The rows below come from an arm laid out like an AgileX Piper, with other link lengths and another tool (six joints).
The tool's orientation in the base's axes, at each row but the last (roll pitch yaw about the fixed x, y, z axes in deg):
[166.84 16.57 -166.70]
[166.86 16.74 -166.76]
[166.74 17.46 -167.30]
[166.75 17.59 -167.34]
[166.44 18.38 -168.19]
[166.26 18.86 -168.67]
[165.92 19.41 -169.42]
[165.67 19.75 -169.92]
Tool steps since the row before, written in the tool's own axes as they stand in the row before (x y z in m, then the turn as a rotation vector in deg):
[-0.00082 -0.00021 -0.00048 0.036 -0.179 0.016]
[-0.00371 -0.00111 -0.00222 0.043 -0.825 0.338]
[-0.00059 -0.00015 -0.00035 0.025 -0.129 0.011]
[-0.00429 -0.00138 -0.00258 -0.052 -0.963 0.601]
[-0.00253 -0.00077 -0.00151 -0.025 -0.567 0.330]
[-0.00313 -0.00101 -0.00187 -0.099 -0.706 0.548]
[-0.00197 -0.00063 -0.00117 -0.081 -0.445 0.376]
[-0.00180 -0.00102 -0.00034 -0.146 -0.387 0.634]
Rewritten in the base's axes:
[0.00072 -0.00015 0.00064 0.021 -0.170 -0.064]
[0.00329 -0.00086 0.00290 0.271 -0.683 -0.507]
[0.00051 -0.00012 0.00047 0.016 -0.123 -0.046]
[0.00377 -0.00114 0.00339 0.461 -0.716 -0.752]
[0.00218 -0.00067 0.00202 0.260 -0.430 -0.423]
[0.00268 -0.00092 0.00250 0.423 -0.482 -0.630]
[0.00167 -0.00060 0.00158 0.292 -0.291 -0.419]
[0.00183 -0.00076 0.00068 0.410 -0.149 -0.619]

